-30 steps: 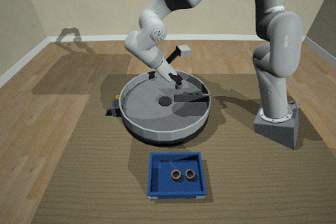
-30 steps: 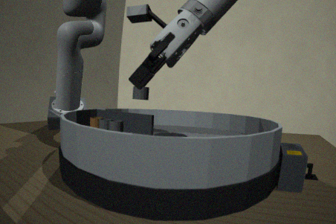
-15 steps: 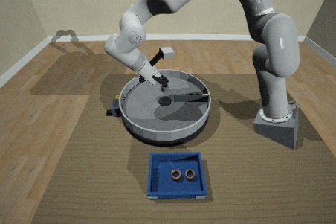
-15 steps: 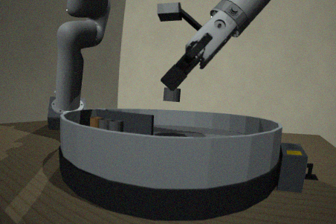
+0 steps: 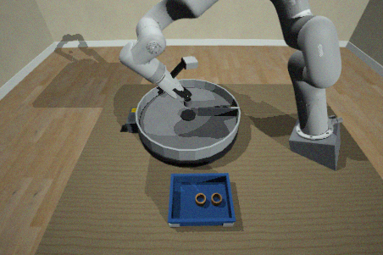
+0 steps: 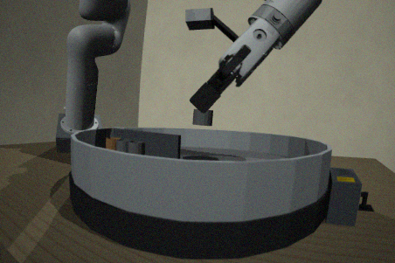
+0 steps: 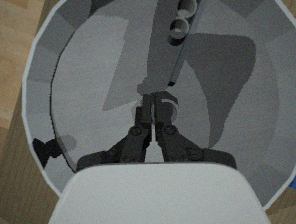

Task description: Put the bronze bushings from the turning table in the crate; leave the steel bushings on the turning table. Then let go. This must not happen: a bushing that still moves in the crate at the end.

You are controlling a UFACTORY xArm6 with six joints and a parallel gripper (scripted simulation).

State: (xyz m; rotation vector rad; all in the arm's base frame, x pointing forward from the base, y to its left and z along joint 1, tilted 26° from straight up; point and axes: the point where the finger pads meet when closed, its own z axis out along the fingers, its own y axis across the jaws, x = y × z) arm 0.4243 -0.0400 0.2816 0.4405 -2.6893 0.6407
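Right now the grey turning table is 10 mm behind my hand, 10 mm to the left of it and 110 mm below it. Also, from my hand: blue crate: 60 mm behind, 350 mm to the left, 140 mm below.
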